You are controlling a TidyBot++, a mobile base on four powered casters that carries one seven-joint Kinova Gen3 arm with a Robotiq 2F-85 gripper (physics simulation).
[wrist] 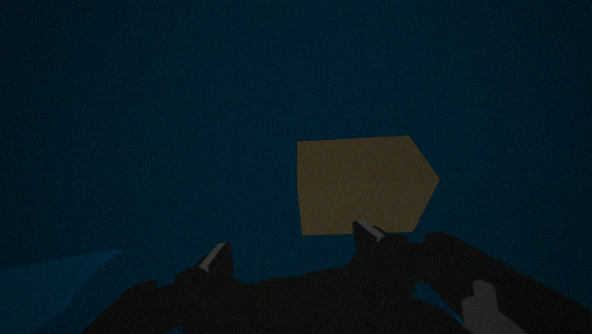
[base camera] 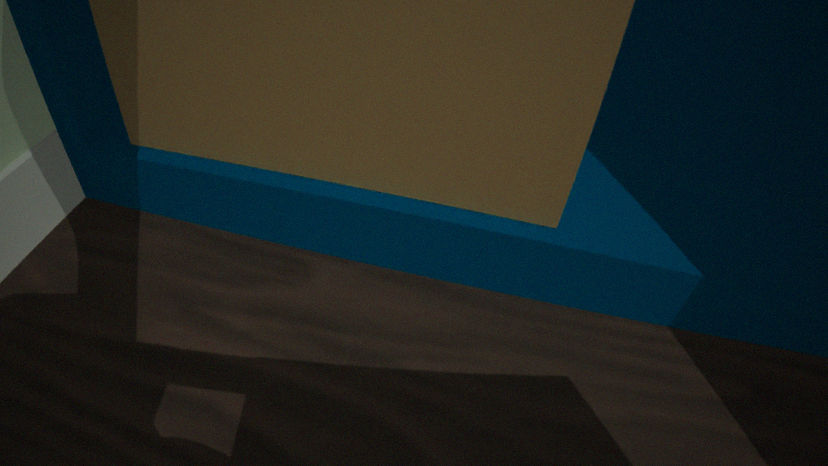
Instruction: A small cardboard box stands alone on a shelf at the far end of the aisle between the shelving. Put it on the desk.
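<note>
A small brown cardboard box shows in the wrist view, right of the middle, against dark blue shelving. My gripper is open, with nothing between its fingers. The box is beyond the fingertips and a little to the right of the middle between them; the right fingertip overlaps the box's lower edge in the view. The gripper does not show in the base camera view. The desk does not show in either view.
In the base camera view a large brown box stands on the low blue shelf base, close ahead. A blue upright panel is at the right. A white baseboard runs along the wall at the left. The floor is dark wood.
</note>
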